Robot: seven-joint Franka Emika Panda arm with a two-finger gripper.
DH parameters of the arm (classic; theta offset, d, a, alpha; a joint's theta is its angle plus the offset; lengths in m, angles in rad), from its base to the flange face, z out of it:
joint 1: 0 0.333 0 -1.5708
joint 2: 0 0 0 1.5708
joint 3: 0 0.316 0.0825 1.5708
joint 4: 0 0 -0.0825 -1.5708
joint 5: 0 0.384 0 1.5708
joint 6: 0 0 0.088 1.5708
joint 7: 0 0.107 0 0
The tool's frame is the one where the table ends.
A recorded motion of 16 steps. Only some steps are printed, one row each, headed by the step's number.
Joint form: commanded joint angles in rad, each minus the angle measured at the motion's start. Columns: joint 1, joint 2, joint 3, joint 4, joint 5, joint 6, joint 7.
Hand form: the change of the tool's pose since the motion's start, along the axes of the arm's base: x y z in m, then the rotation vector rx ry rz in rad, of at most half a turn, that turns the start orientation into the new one. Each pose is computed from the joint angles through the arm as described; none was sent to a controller.
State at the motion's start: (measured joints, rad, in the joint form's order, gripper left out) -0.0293 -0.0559 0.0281 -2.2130 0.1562 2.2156 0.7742
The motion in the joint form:
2: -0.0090 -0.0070 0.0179 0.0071 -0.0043 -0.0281 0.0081
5: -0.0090 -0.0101 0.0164 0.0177 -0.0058 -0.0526 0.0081
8: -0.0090 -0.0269 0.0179 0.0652 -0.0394 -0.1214 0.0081
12: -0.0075 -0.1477 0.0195 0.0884 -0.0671 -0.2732 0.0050
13: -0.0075 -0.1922 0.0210 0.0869 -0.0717 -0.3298 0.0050
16: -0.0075 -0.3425 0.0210 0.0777 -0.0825 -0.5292 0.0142
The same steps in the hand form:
2: -0.0017 0.0052 0.0043 -0.0021 0.0147 0.0068
5: -0.0020 0.0048 0.0086 -0.0015 0.0252 0.0092
8: -0.0001 0.0055 0.0330 -0.0272 0.0292 0.0351
12: -0.0284 0.0080 0.0919 -0.0523 0.0360 0.0656
13: -0.0424 0.0092 0.1078 -0.0573 0.0495 0.0729
16: -0.0962 0.0105 0.1547 -0.0698 0.1083 0.0796

